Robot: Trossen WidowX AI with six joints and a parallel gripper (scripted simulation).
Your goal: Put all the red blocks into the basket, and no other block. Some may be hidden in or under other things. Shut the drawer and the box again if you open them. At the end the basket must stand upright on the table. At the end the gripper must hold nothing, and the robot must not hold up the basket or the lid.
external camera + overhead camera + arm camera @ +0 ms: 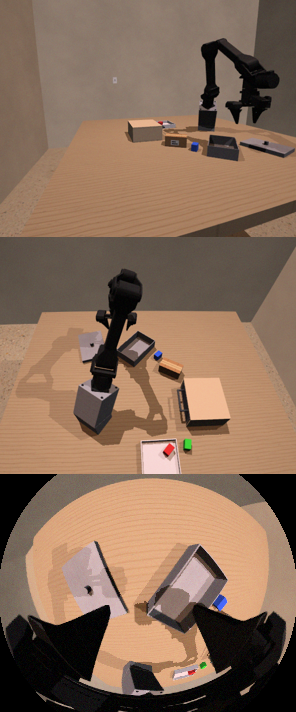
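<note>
My hand is 150 mm past the knobbed lid, 10 mm to the right of it and 150 mm above it. From my hand the other things lie so: drawer 350 mm ahead, 380 mm to the right, 130 mm below; blue block 200 mm ahead, 90 mm to the right, 150 mm below; brown crate 260 mm ahead, 180 mm to the right, 130 mm below.
</note>
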